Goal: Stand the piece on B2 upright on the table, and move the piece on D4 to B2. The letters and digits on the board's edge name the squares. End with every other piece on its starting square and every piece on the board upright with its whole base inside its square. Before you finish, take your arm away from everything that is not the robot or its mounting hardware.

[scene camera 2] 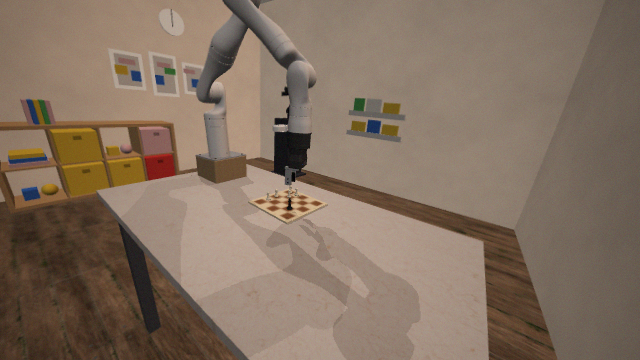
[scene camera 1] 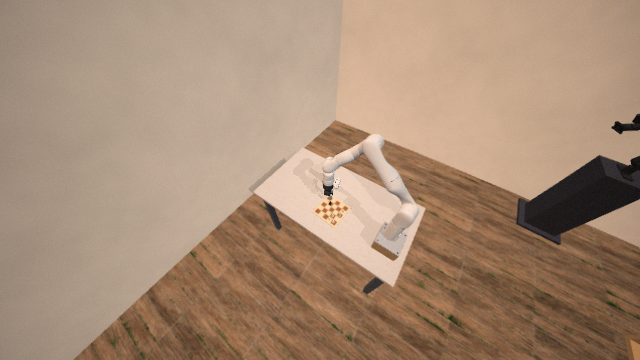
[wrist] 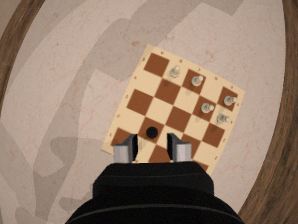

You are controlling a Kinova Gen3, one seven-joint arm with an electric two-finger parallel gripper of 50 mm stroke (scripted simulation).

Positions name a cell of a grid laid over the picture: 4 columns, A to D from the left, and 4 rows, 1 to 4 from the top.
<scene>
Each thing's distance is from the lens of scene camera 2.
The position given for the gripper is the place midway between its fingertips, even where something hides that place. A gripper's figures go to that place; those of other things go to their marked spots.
gripper (scene camera 2: B3): 77 cm
small chessboard (scene camera 2: B3): 84 cm
</scene>
